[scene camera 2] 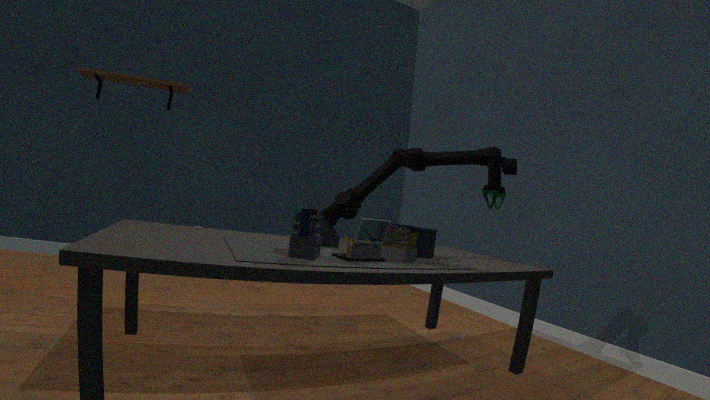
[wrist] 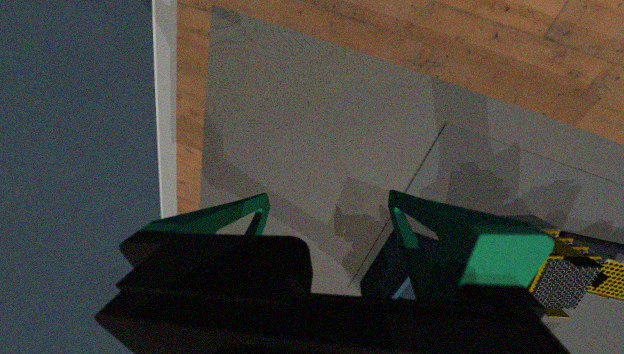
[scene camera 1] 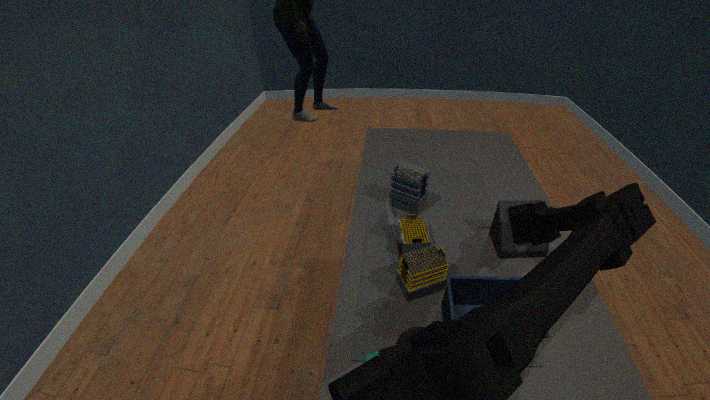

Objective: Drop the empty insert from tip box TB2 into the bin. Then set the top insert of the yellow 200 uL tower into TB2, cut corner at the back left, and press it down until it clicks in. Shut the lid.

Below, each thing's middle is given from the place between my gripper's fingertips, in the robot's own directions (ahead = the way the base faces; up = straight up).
The dark blue bin point(scene camera 1: 462, 293) lies 280 mm behind my hand, 240 mm to the right of it and 180 mm below it. The rest, counted from my hand: blue-grey tip tower point(scene camera 1: 408, 186): 170 mm behind, 780 mm to the right, 160 mm below.
